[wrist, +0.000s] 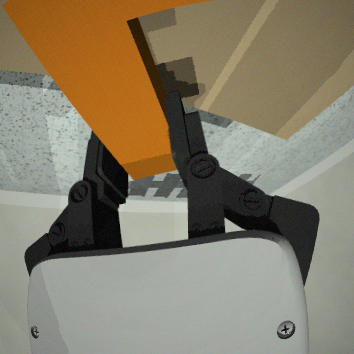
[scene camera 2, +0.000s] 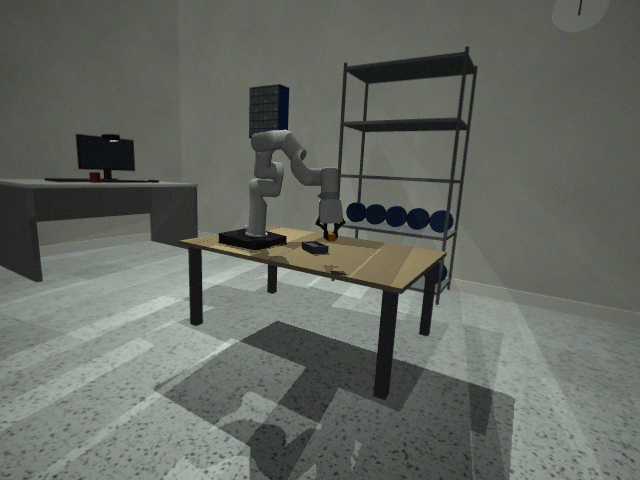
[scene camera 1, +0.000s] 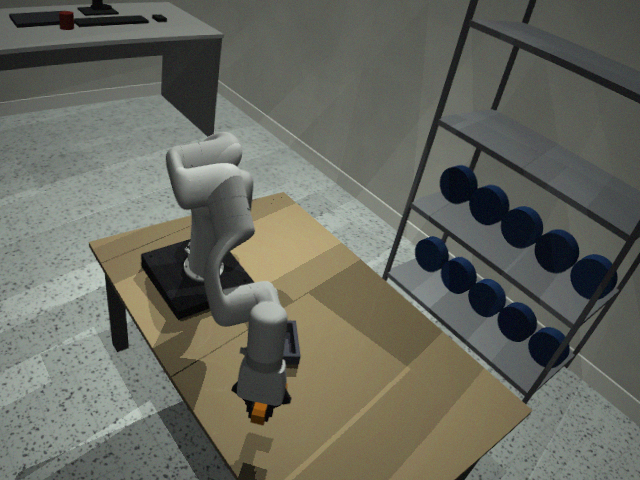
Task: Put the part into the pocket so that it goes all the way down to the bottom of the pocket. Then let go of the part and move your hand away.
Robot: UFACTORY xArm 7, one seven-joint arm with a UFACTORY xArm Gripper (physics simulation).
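Places are measured from the arm's base along level axes (x left, y back, z up), in millimetres.
Pixels of known places: gripper, fingertip midpoint: (wrist: 144,118) (scene camera 2: 331,239) (scene camera 1: 259,415); arm's base, link origin: (scene camera 2: 256,234) (scene camera 1: 203,267).
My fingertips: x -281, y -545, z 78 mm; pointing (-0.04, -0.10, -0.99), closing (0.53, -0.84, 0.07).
Note:
For each thing: its middle in the pictures, then the offset to it from my fingertips. Level surfaces: height alone.
- orange part, body centre: (wrist: 153,71) (scene camera 1: 269,402) (scene camera 2: 332,236) dx +37, dy +6, dz +8 mm
- small dark grey open box, body centre: (scene camera 1: 282,341) (scene camera 2: 314,247) dx +280, dy +184, dz -107 mm
- wooden table, surface height: dz -125 mm
The orange part (scene camera 1: 259,413) (scene camera 2: 330,236) (wrist: 95,60) is held up off the table, with its shadow on the wood below it. It has an inner corner in the wrist view. My gripper (scene camera 1: 260,407) (scene camera 2: 330,233) (wrist: 144,118) is shut on one arm of the part, with a black finger on each side. The pocket is in a small dark grey open box (scene camera 1: 297,341) (scene camera 2: 315,249) on the table, between the gripper and the robot's base. In scene camera 1 the arm covers the box's left portion, and the part is apart from it.
The wooden table (scene camera 1: 356,335) (scene camera 2: 408,255) carries the robot's black base plate (scene camera 1: 175,289) (scene camera 2: 252,239). A shelf rack (scene camera 1: 451,77) (scene camera 2: 342,118) with blue discs stands beyond the table. A desk (scene camera 1: 188,77) (scene camera 2: 118,193) with a monitor and a red cup (scene camera 1: 66,20) (scene camera 2: 95,177) is farther off.

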